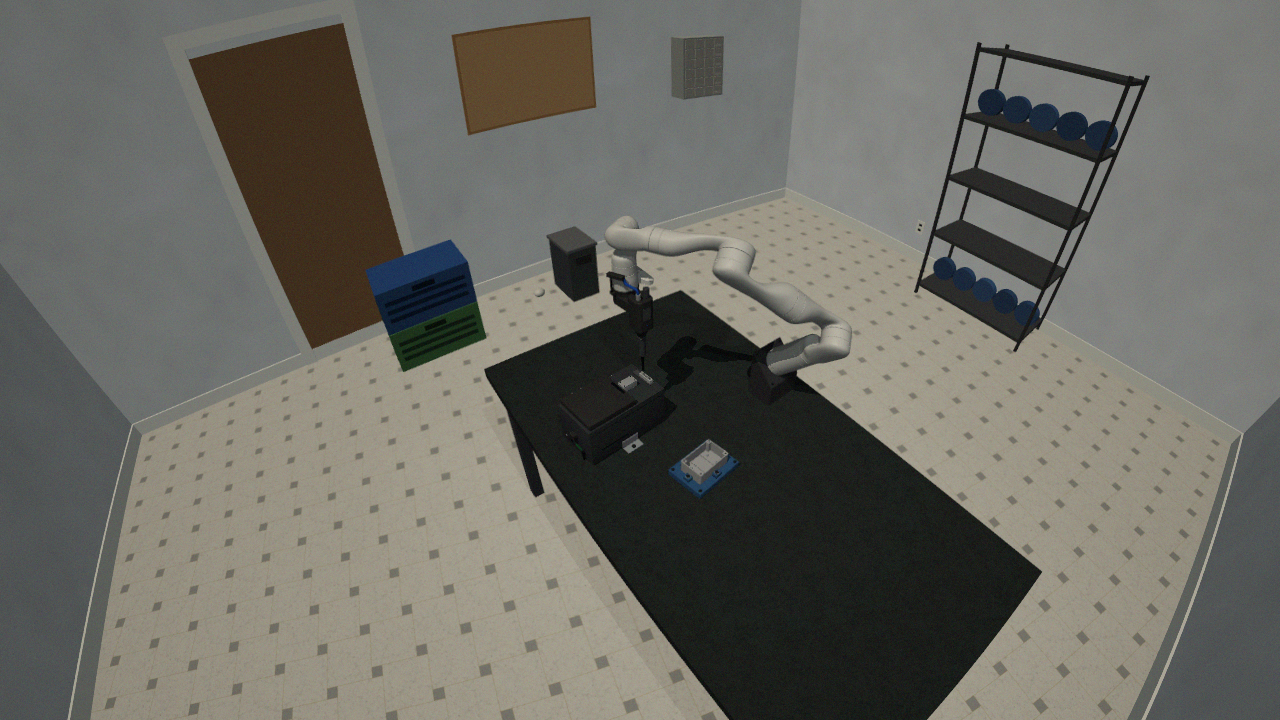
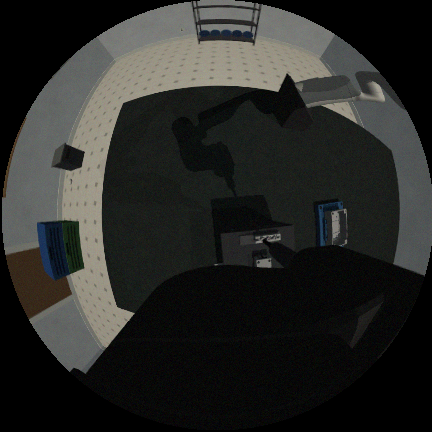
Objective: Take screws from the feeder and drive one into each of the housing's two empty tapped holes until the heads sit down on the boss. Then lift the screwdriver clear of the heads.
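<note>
The black screw feeder (image 1: 597,413) (image 2: 235,252) stands near the table's far left part, with a light pick-up strip (image 1: 646,377) (image 2: 274,237) on its top. My screwdriver (image 1: 642,363) (image 2: 266,241) points down with its tip at or just above that strip; contact is too small to tell. The tip hides part of the strip, and whether it carries a screw cannot be told. The light grey open housing (image 1: 704,462) (image 2: 340,228) sits on a blue fixture plate (image 1: 680,472) (image 2: 322,220), apart from the feeder. Its tapped holes and any screw heads are too small to make out.
A small metal bracket (image 1: 632,444) is by the feeder's side toward the housing. The arm's base (image 1: 771,379) (image 2: 295,112) stands at the edge of the dark table (image 1: 805,555) (image 2: 150,200). Blue and green crates (image 1: 425,300) (image 2: 61,249) and a dark bin (image 1: 575,268) (image 2: 68,157) stand on the floor.
</note>
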